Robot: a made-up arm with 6 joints. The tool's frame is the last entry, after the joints. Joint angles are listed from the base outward.
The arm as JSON. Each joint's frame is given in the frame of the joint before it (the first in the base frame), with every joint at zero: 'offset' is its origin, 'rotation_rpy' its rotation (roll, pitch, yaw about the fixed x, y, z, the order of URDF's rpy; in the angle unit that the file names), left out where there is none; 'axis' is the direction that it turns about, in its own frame. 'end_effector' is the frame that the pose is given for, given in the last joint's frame.
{
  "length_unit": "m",
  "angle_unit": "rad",
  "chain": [
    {
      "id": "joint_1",
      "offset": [
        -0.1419,
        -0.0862,
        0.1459
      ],
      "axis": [
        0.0,
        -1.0,
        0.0
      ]
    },
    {
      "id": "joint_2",
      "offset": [
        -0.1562,
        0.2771,
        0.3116
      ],
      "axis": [
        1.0,
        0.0,
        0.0
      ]
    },
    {
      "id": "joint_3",
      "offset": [
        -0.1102,
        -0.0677,
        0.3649
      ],
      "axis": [
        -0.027,
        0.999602,
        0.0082
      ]
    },
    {
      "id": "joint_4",
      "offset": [
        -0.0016,
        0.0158,
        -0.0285
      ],
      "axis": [
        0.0,
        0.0,
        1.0
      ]
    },
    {
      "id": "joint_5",
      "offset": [
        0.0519,
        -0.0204,
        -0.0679
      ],
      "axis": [
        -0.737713,
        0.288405,
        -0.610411
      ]
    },
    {
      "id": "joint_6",
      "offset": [
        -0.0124,
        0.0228,
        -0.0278
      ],
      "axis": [
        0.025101,
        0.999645,
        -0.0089
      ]
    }
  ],
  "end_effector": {
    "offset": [
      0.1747,
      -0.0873,
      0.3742
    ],
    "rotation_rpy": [
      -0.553,
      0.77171,
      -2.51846
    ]
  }
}
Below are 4 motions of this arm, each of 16 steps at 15 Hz.
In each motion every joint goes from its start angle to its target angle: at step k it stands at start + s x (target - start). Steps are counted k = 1, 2, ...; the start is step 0. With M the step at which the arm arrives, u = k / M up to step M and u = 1 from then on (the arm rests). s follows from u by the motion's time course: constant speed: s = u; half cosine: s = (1 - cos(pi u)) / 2; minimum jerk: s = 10 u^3 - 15 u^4 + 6 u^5.
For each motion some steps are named. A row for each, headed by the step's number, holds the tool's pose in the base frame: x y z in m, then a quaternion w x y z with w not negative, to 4 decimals.
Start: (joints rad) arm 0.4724 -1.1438 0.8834 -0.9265 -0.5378 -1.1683
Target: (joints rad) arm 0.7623 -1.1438 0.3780 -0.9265 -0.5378 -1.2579
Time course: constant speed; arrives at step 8
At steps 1, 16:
1: -0.8311 0.7907 0.4630 0.3907 0.4444 -0.5688 -0.5712
16: -0.9381 0.6817 0.1410 0.4056 0.5894 -0.6361 -0.2890

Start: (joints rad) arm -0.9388 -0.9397 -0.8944 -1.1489 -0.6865 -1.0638
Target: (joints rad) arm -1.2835 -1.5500 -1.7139 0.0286 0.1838 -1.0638
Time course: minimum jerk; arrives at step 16
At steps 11, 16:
11: 0.0744 0.3340 0.7384 0.8098 0.4851 0.3126 -0.1061
16: 0.0832 0.3345 0.6978 0.8235 0.4535 0.3407 0.0045

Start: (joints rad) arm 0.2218 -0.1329 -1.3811 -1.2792 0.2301 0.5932
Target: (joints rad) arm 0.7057 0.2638 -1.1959 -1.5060 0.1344 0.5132
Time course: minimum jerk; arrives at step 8
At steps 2, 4, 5, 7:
2: -0.6638 -0.2329 0.7482 0.0373 -0.7688 -0.4896 0.4097
4: -0.7464 -0.2811 0.5464 0.0763 -0.7821 -0.5418 0.2983
5: -0.7689 -0.2994 0.4272 0.0944 -0.7788 -0.5732 0.2368
7: -0.7734 -0.3129 0.2907 0.1114 -0.7656 -0.6107 0.1690

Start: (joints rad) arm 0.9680 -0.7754 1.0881 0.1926 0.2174 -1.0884
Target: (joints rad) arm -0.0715 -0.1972 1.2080 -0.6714 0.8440 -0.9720
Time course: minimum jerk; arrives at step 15
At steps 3, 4, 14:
3: -0.8765 0.5867 0.5272 0.4482 0.3784 -0.1973 -0.7855
4: -0.8395 0.5842 0.5755 0.4377 0.3399 -0.1961 -0.8090
14: -0.1359 0.4049 0.7594 0.2985 -0.3258 -0.2043 -0.8735

